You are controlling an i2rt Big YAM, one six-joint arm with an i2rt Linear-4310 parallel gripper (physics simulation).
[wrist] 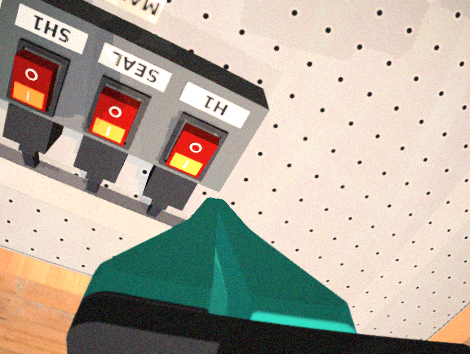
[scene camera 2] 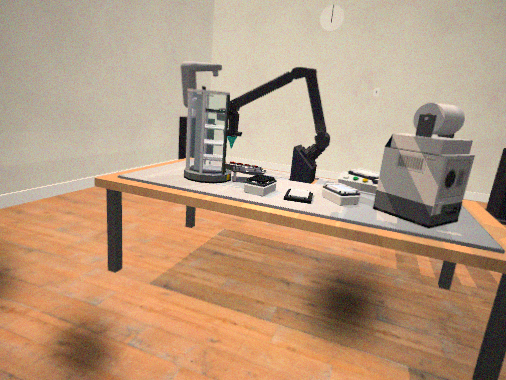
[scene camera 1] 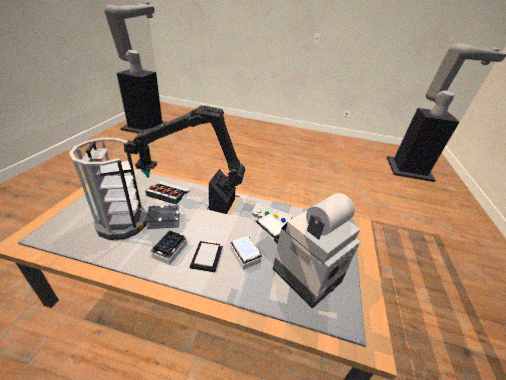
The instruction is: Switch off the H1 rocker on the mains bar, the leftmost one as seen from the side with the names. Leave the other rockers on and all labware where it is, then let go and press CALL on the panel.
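Frame: origin at the arm's base, x ahead, y left, z up, level; centimetres.
Seen in the pictures: gripper, fingertip midpoint: (wrist: 212, 212) (scene camera 2: 231, 148) (scene camera 1: 148, 177); arm's base at its link origin: (scene camera 2: 306, 157) (scene camera 1: 224, 185).
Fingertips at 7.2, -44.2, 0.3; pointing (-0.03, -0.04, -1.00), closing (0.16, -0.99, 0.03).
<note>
Pixels of each thing's middle, then the offset from my fingertips to it, as dx, dy, dz. "spot": a spot on its surface instead.
- mains bar at a spot on its surface: (wrist: 155, 92) spot: -0.1, +3.8, -9.5
- red H1 rocker at the middle of its body: (wrist: 191, 152) -2.6, +0.6, -8.8
- SEAL rocker at the middle of its body: (wrist: 114, 117) -2.1, +5.6, -8.8
- SH1 rocker at the middle of its body: (wrist: 33, 81) -1.6, +10.6, -8.8
- panel at the middle of its body: (scene camera 2: 360, 183) (scene camera 1: 272, 215) -0.2, +75.6, -9.3
- round shelf tower at a spot on its surface: (scene camera 2: 197, 176) spot: +38.8, -1.1, -10.6
- grey device at the middle of its body: (scene camera 2: 247, 173) (scene camera 1: 163, 215) +18.3, +18.0, -9.7
- black-framed plate at the middle of its body: (scene camera 2: 299, 193) (scene camera 1: 206, 254) +35.1, +49.5, -11.6
- white-topped block at a spot on its surface: (scene camera 1: 246, 250) spot: +30.2, +67.8, -7.9
- large machine at the middle of its body: (scene camera 1: 317, 242) (scene camera 2: 425, 162) +31.8, +98.1, +9.3
The mains bar (scene camera 1: 165, 192) (scene camera 2: 246, 169) (wrist: 155, 92) lies at the back left of the table. In the wrist view its labels are upside down. The red H1 rocker (wrist: 194, 149) is at the right end there, its "I" part lit yellow; the SEAL rocker (wrist: 115, 114) and the SH1 rocker (wrist: 34, 80) are also lit. My gripper (scene camera 1: 147, 175) (scene camera 2: 231, 147) (wrist: 212, 212) is shut and empty, with teal fingertips pointing down above the bar; in the wrist view they show just below the H1 end. The panel (scene camera 1: 258, 211) (scene camera 2: 347, 177) has green, yellow and blue buttons; its CALL label is not readable.
A round shelf tower (scene camera 1: 120, 232) (scene camera 2: 197, 176) stands left of the arm. A grey device (scene camera 1: 163, 216), a black-topped block (scene camera 1: 169, 245) (scene camera 2: 260, 184), a black-framed plate (scene camera 1: 207, 255) and a white-topped block (scene camera 1: 246, 250) stand ahead. A large machine (scene camera 1: 315, 260) (scene camera 2: 425, 175) stands right.
</note>
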